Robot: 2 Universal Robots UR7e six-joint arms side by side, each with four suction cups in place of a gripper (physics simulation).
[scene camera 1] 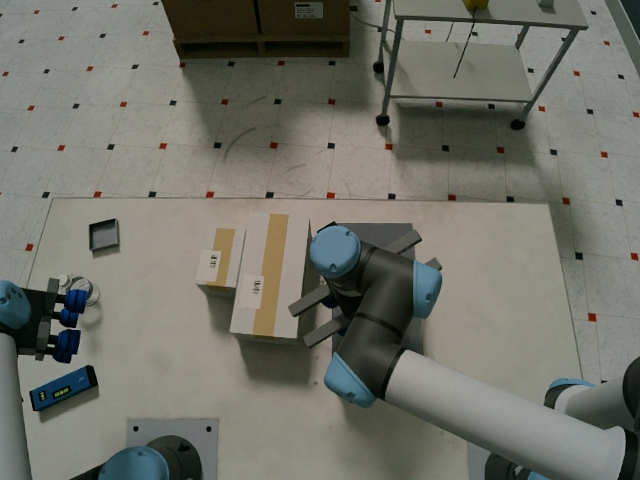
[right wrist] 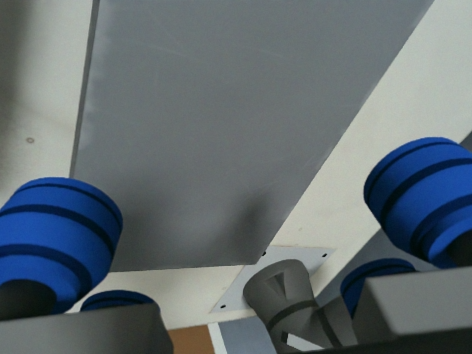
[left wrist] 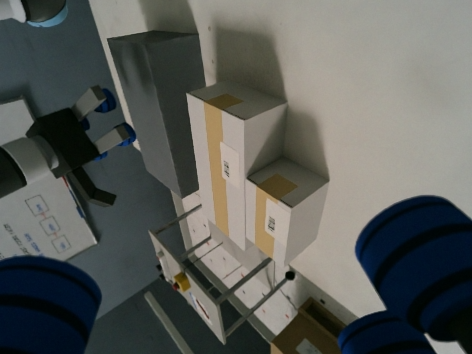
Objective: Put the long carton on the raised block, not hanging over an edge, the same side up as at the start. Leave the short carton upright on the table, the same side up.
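Frame: origin at the left arm's base, x ahead, y left, z up, level; centimetres.
Seen in the pictures: left hand at its tool point: (scene camera 1: pixel 77 329) (left wrist: pixel 237 317); right hand at its tool point: (right wrist: pixel 247 255) (left wrist: pixel 104 126); left arm's base at its link origin: (scene camera 1: pixel 169 469); right arm's base at its link origin: (scene camera 1: pixel 515 475) (right wrist: pixel 274 280).
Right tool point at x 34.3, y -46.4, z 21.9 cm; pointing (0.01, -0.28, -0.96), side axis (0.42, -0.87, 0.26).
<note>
Pixels of each thing's middle, then the offset from my right tool point to it. "pt": a spot on its surface instead.
- long carton at the middle of its body: (left wrist: pixel 236 169) (scene camera 1: pixel 273 277) dx +10.3, dy +21.4, dz -16.9 cm
- short carton at the middle of its body: (left wrist: pixel 283 211) (scene camera 1: pixel 225 263) dx +14.7, dy +34.0, dz -16.9 cm
- grey raised block at the middle of its body: (right wrist: pixel 221 77) (scene camera 1: pixel 373 300) (left wrist: pixel 167 115) dx +3.3, dy -2.9, dz -15.9 cm
- small grey tray at the middle of its body: (scene camera 1: pixel 103 234) dx +26.1, dy +70.8, dz -21.0 cm
- blue device at the middle of its body: (scene camera 1: pixel 63 388) dx -16.1, dy +75.0, dz -20.5 cm
- white round item at a spot on its surface: (scene camera 1: pixel 92 293) pt dx +7.9, dy +69.6, dz -18.2 cm
The long carton (scene camera 1: pixel 276 273) (left wrist: pixel 215 160) lies on the table, its taped and labelled face up. The short carton (scene camera 1: pixel 223 258) (left wrist: pixel 265 215) stands close beside it on the left in the scene view, taped and labelled face up. The grey raised block (scene camera 1: pixel 374 232) (left wrist: pixel 175 100) (right wrist: pixel 225 125) is right of the long carton, partly hidden by the right arm in the scene view. My right gripper (scene camera 1: pixel 336 315) (left wrist: pixel 107 122) (right wrist: pixel 245 220) is open, its cups bare above the block. My left gripper (scene camera 1: pixel 72 325) is open, its cups bare and facing sideways, at the table's left side.
A small grey tray (scene camera 1: pixel 103 236) lies at the table's back left. A blue device (scene camera 1: pixel 63 387) lies below the left cups in the scene view, and a white round item (scene camera 1: pixel 92 293) is partly hidden beside them. A cart (scene camera 1: pixel 485 18) and large brown boxes (scene camera 1: pixel 217 20) stand beyond the table.
</note>
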